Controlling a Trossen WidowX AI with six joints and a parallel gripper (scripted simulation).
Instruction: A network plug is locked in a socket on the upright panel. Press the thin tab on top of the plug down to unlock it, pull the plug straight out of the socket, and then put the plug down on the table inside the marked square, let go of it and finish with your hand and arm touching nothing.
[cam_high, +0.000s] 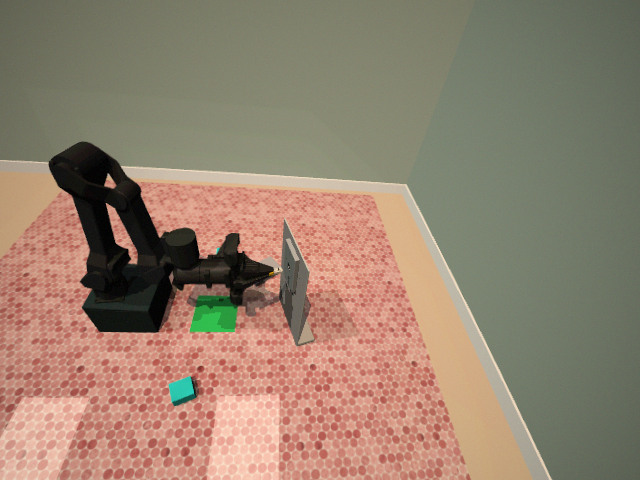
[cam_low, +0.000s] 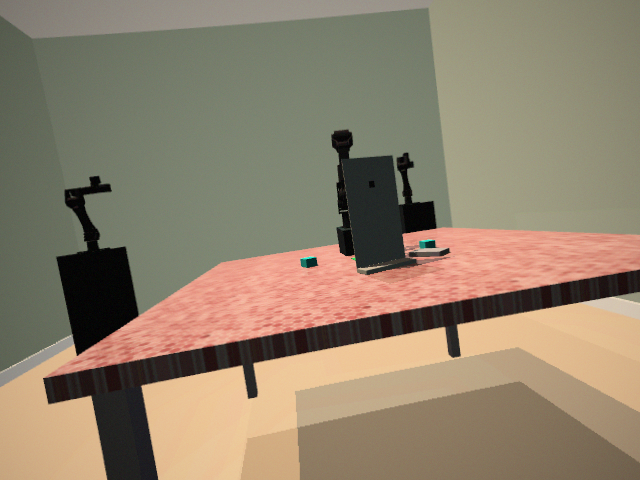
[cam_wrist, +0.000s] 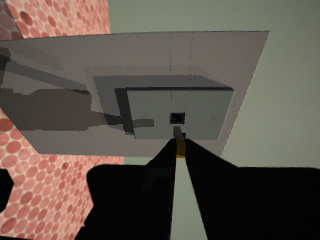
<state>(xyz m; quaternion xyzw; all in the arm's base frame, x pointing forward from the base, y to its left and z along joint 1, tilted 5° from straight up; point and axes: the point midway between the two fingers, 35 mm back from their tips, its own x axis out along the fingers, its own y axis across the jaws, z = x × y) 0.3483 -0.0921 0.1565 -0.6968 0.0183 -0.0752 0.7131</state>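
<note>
Right now the green marked square is 15 cm behind my gripper tip, 7 cm to the left of it and 24 cm below it. From my gripper tip the other things lie so: grey plate: 20 cm to the left, 23 cm below; network plug: 1 cm ahead; grey upright panel: 6 cm ahead, 1 cm to the left, 10 cm below.
</note>
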